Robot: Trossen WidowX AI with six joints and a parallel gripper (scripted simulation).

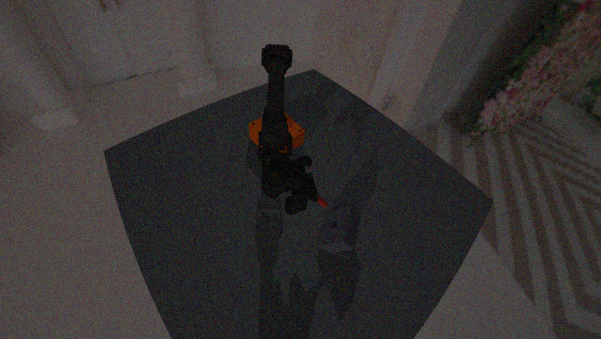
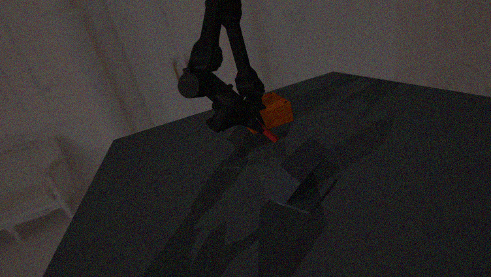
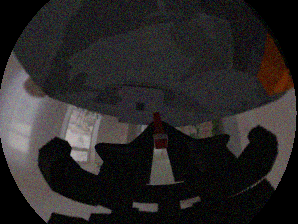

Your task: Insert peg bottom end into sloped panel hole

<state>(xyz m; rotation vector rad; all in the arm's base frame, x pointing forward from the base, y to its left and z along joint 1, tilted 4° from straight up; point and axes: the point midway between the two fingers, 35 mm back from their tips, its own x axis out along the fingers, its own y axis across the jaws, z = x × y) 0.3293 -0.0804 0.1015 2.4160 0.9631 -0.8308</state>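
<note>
Right now my gripper tip is 10 cm short of the sloped panel, 8 cm above it and 3 cm to the right of it. The rest, counted from my gripper tip: red peg (1 cm to the right, 1 cm behind, 1 cm above).
</note>
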